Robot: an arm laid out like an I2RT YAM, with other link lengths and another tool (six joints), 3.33 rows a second.
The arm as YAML. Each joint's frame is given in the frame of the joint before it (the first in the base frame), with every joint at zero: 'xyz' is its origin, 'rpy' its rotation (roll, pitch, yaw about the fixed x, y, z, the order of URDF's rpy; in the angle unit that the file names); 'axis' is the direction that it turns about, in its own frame. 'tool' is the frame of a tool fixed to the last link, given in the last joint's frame.
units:
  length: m
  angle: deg
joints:
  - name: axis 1
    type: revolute
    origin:
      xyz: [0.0, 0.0, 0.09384]
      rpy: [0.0, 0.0, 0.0]
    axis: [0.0, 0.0, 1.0]
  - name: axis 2
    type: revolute
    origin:
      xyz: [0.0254, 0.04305, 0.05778]
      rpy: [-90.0, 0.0, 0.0]
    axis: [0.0, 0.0, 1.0]
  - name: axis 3
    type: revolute
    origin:
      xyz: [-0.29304, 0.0, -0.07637]
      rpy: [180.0, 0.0, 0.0]
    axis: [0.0, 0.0, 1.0]
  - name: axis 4
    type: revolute
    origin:
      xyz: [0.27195, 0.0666, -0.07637]
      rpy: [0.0, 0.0, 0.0]
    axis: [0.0, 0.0, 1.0]
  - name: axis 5
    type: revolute
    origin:
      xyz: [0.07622, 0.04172, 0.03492]
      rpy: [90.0, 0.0, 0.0]
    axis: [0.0, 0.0, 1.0]
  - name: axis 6
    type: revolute
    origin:
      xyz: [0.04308, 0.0, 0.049]
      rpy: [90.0, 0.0, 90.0]
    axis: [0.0, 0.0, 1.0]
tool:
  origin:
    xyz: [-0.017, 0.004, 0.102]
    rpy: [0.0, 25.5, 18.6]
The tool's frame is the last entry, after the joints.
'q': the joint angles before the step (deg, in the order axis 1, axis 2, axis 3, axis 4, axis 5, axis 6). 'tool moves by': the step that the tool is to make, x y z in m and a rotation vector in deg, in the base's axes. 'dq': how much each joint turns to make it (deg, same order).
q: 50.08 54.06 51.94 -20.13 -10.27 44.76
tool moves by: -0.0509 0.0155 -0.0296 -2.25 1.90 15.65
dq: 4.41 -0.36 -3.94 -0.62 -10.30 -4.68
